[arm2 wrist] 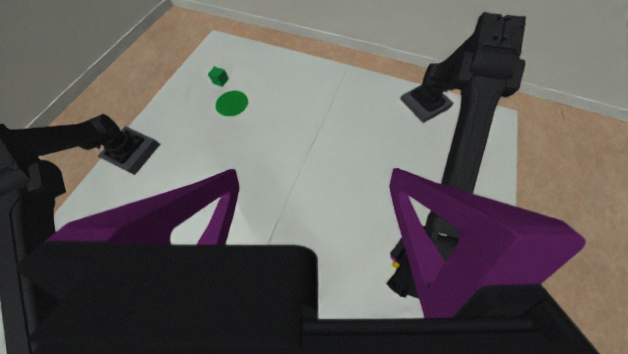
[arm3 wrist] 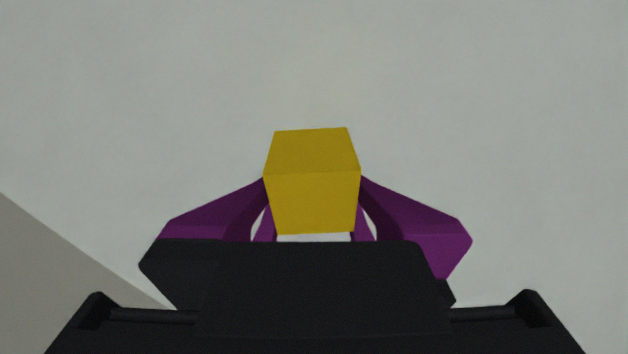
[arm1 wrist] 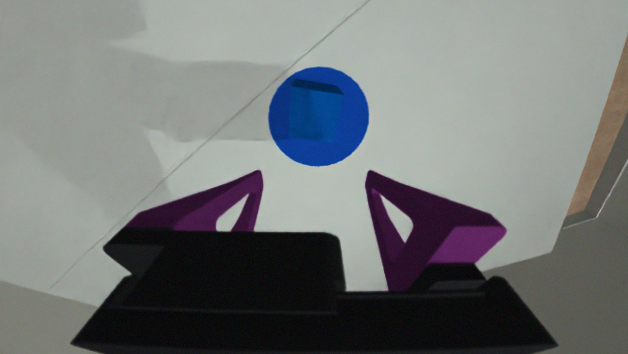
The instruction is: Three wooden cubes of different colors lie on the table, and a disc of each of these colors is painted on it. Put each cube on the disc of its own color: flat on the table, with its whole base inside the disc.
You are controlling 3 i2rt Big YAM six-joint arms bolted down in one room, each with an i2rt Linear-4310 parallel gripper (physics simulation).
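The blue cube (arm1 wrist: 316, 116) lies flat on the blue disc (arm1 wrist: 356, 120), its base inside the disc's edge. The arm1 gripper (arm1 wrist: 314, 175) is open, above and back from the cube. The green cube (arm2 wrist: 218, 76) lies on the table beside the green disc (arm2 wrist: 231, 103), off the disc. The arm2 gripper (arm2 wrist: 314, 175) is open and far from both. The arm3 gripper (arm3 wrist: 312, 185) is shut on the yellow cube (arm3 wrist: 312, 200); a sliver of yellow at that gripper also shows in the arm2 wrist view. A yellow disc does not show in these views.
In the arm2 wrist view one black arm (arm2 wrist: 470, 135) reaches along the right side of the white table (arm2 wrist: 300, 90), and another arm (arm2 wrist: 65, 140) stands at the left edge. A thin seam crosses the table. Brown floor and grey walls lie beyond it.
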